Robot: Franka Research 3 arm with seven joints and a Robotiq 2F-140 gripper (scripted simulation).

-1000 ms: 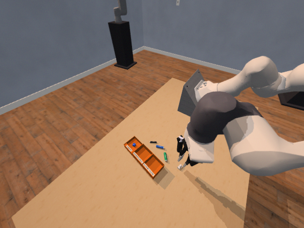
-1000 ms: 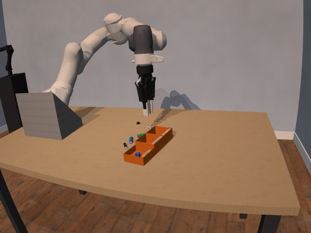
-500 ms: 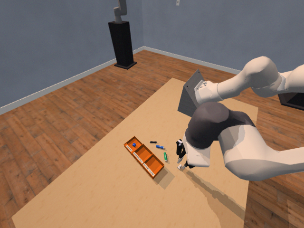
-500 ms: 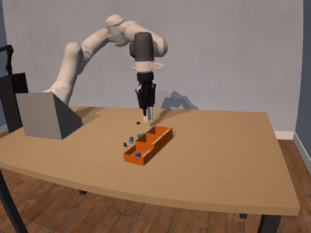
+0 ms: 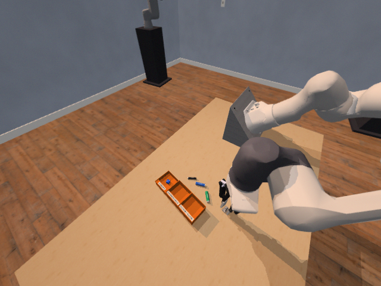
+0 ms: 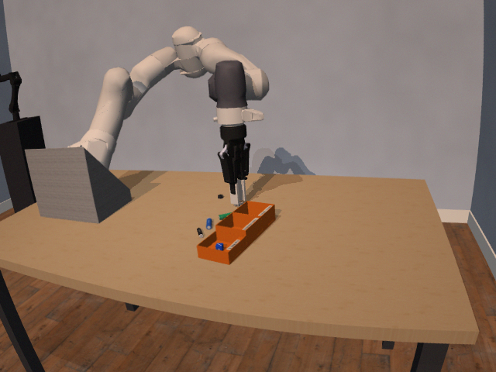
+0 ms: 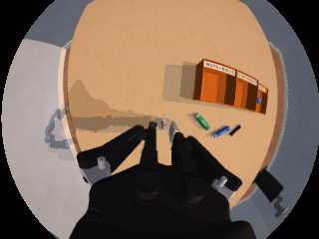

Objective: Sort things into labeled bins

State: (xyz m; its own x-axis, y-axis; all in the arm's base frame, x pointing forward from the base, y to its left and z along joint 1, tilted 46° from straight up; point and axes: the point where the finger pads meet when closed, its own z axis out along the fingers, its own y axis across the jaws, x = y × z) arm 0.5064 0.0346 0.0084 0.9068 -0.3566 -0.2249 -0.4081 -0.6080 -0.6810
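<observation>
The white piece is 40 mm below my hand. The rest, counted from my hand: black piece (70 mm behind, 60 mm to the left, 40 mm below); green battery (90 mm to the right, 40 mm below, 10 mm behind); blue cylinder (150 mm to the right, 50 mm behind, 40 mm below).
</observation>
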